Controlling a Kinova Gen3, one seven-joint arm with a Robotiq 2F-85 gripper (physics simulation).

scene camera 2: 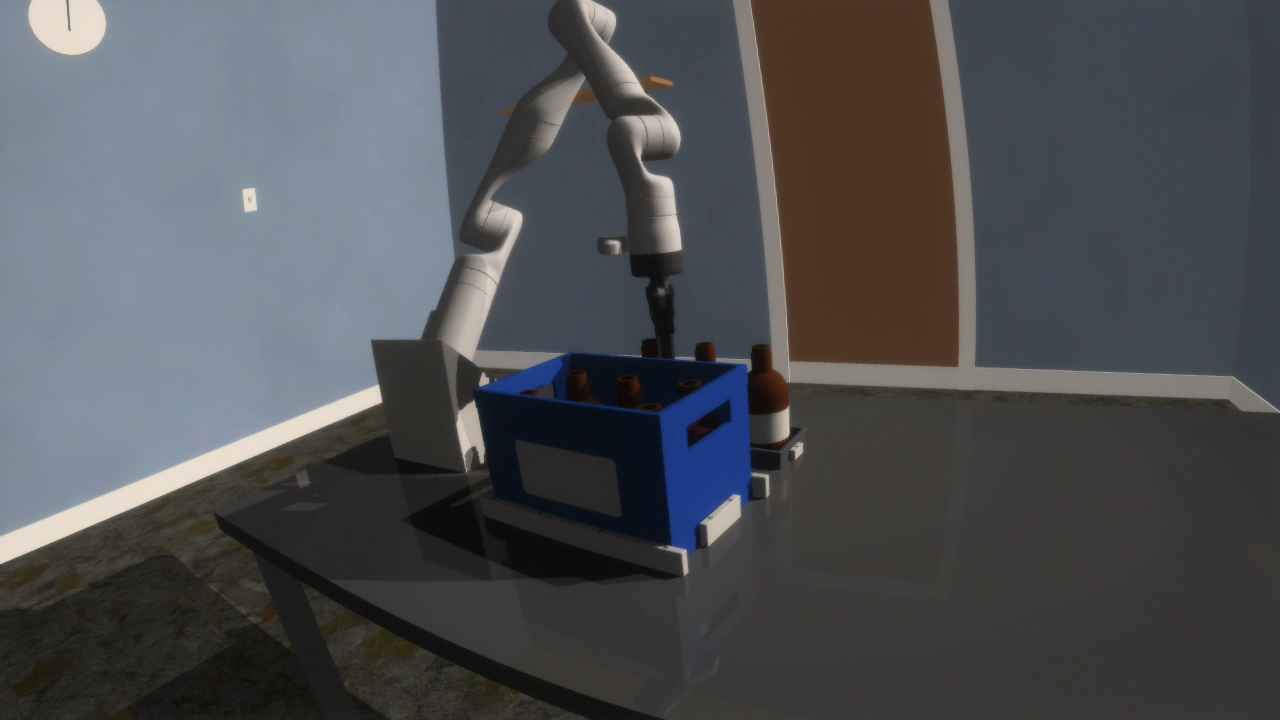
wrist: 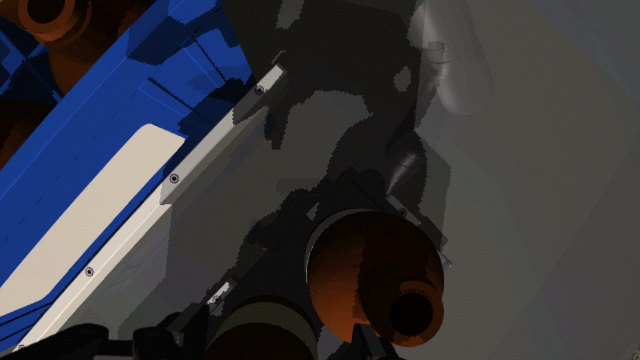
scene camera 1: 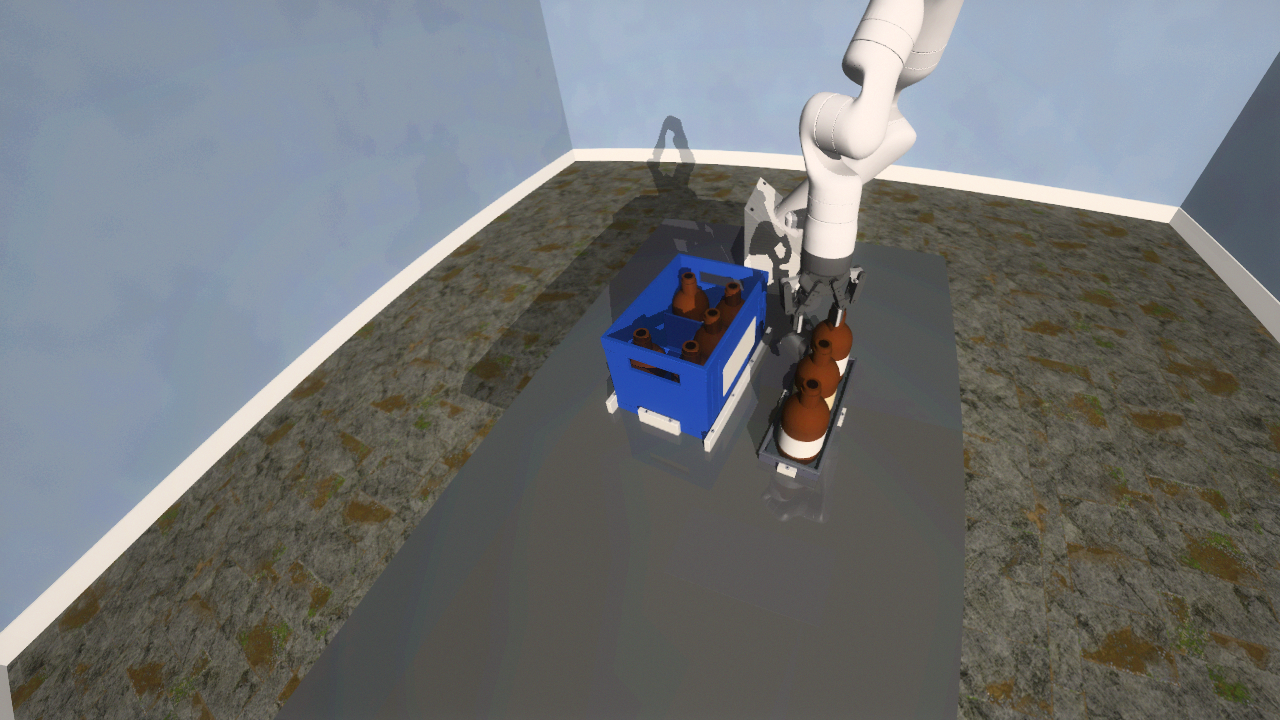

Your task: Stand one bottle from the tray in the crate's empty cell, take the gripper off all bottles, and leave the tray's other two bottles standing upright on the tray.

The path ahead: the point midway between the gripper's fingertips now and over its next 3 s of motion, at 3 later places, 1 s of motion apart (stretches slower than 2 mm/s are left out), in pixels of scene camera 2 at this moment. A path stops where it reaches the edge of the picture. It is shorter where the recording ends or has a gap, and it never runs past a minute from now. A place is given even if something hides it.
The gripper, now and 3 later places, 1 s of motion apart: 665, 356; 672, 374; 673, 376; 675, 392
